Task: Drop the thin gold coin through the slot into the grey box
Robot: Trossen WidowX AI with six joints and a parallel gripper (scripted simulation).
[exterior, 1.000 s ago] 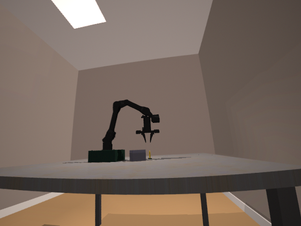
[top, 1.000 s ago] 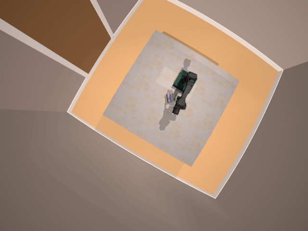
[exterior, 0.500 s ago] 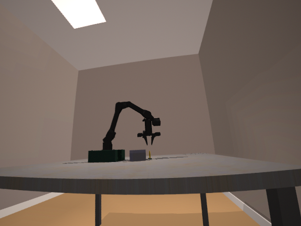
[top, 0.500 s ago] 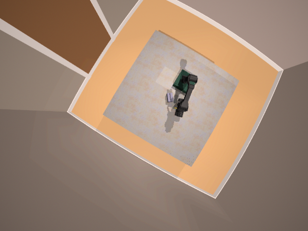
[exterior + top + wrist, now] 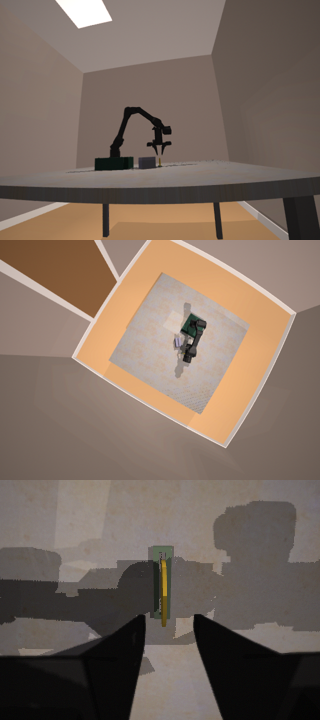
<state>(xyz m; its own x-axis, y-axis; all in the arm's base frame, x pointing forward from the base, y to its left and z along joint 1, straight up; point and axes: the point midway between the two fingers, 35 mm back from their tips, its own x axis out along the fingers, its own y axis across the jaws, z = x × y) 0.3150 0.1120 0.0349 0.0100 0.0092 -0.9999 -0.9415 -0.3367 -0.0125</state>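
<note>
Right now the gold coin is 5 cm below my gripper tip.
</note>
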